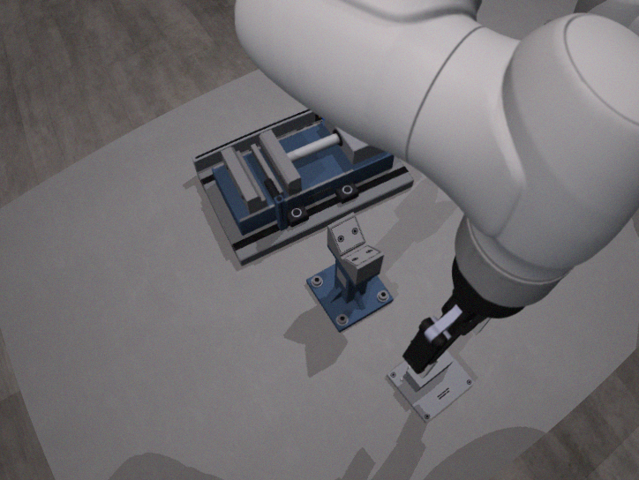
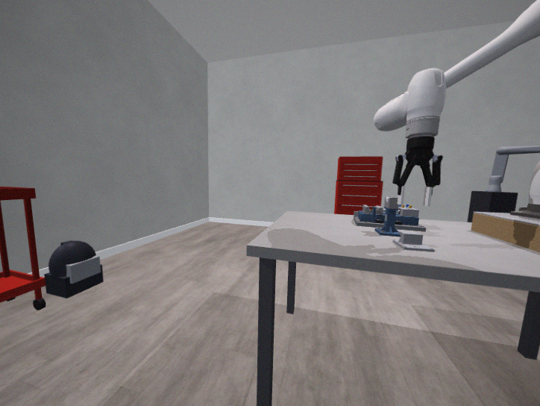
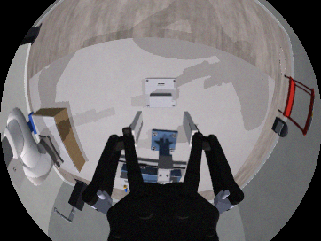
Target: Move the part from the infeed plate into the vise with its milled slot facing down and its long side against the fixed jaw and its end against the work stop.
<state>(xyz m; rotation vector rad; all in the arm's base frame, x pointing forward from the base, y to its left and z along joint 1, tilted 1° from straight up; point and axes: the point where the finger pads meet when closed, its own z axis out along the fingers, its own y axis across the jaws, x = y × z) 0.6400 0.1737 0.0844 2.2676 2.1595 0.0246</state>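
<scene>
Now: the part 15 cm below my hand and 1 cm to the right of it. Also, from my hand: infeed plate 17 cm below, 1 cm to the left; work stop 32 cm to the right, 8 cm below, 1 cm ahead; blue post 30 cm to the right, 11 cm below, 1 cm ahead.
</scene>
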